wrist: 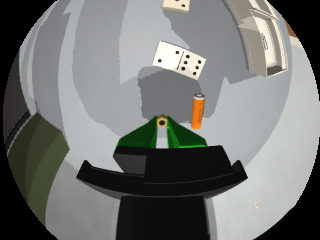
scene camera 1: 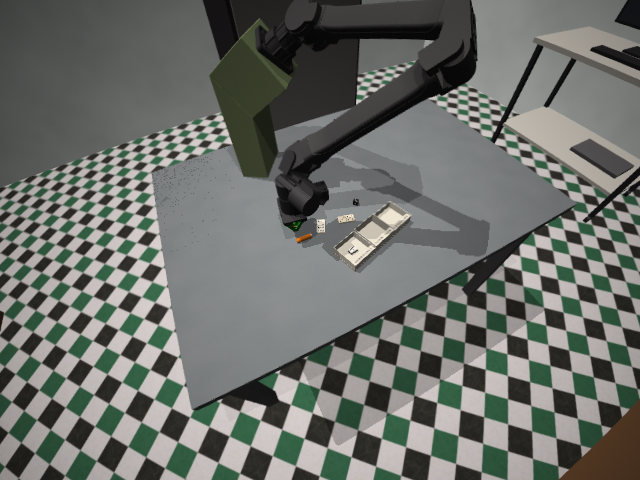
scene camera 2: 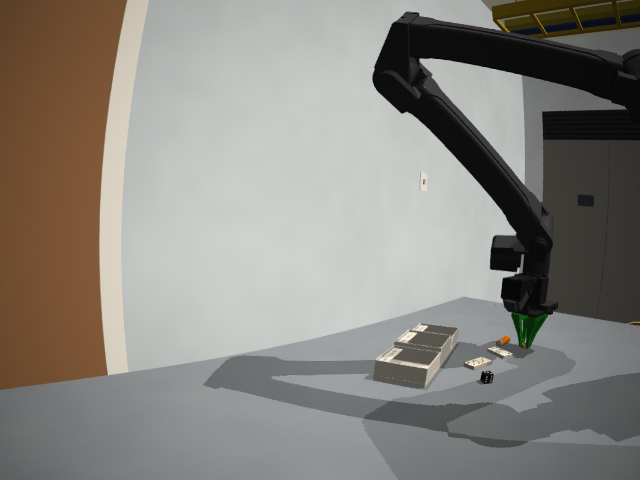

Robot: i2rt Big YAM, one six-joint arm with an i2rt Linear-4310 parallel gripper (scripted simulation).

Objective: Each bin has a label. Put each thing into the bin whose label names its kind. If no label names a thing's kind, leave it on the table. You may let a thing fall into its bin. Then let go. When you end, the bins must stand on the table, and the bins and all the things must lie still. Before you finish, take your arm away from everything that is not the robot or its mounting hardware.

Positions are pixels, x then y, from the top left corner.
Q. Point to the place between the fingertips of my gripper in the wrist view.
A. At 162, 119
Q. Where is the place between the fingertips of my gripper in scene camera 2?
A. At 524, 347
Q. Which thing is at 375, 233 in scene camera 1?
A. A bin row.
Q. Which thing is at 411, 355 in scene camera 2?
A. A bin row.
